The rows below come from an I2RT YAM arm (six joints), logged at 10 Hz.
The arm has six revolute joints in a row. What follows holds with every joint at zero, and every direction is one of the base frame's. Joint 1 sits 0.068 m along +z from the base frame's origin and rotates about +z. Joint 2 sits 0.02 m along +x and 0.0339 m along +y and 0.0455 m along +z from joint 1 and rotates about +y. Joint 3 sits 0.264 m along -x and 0.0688 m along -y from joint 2 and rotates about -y. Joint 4 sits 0.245 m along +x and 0.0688 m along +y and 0.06 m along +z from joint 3 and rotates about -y. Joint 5 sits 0.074 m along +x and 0.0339 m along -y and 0.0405 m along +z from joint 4 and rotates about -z. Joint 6 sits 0.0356 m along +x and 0.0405 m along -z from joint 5 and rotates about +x. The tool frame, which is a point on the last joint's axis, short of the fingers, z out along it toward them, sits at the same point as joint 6; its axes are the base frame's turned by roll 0, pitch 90 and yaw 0 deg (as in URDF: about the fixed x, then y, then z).
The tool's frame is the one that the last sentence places.
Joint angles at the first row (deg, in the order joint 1, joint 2, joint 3, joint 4, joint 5, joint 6):
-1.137, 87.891, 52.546, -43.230, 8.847, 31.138
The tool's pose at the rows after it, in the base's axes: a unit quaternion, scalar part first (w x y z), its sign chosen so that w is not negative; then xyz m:
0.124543 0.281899 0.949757 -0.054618 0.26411 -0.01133 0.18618
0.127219 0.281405 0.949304 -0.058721 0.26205 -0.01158 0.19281
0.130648 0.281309 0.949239 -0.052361 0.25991 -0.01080 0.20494
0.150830 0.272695 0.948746 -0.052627 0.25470 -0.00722 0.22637
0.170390 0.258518 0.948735 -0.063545 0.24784 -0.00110 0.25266
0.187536 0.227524 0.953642 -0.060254 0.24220 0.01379 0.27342
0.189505 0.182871 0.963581 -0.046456 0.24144 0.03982 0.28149
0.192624 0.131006 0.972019 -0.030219 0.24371 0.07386 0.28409
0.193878 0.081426 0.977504 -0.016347 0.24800 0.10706 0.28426
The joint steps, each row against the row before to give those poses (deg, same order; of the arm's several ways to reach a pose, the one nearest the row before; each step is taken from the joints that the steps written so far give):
-0.009, -1.506, 0.578, -1.252, 0.930, -0.273
0.007, -1.025, 0.614, -1.448, 0.529, -0.108
0.084, -1.506, 1.481, -2.435, -0.585, 0.092
0.883, -3.122, 2.054, -2.964, 0.727, -0.348
1.698, -2.935, 3.388, -4.576, 2.046, -0.360
3.661, -1.913, 3.019, -3.270, 0.762, -0.299
6.043, 0.556, 2.267, -1.749, -0.335, 0.757
7.397, 2.178, 2.268, 0.011, -0.178, 1.275
6.358, 3.338, 2.780, 0.655, -0.236, 0.558

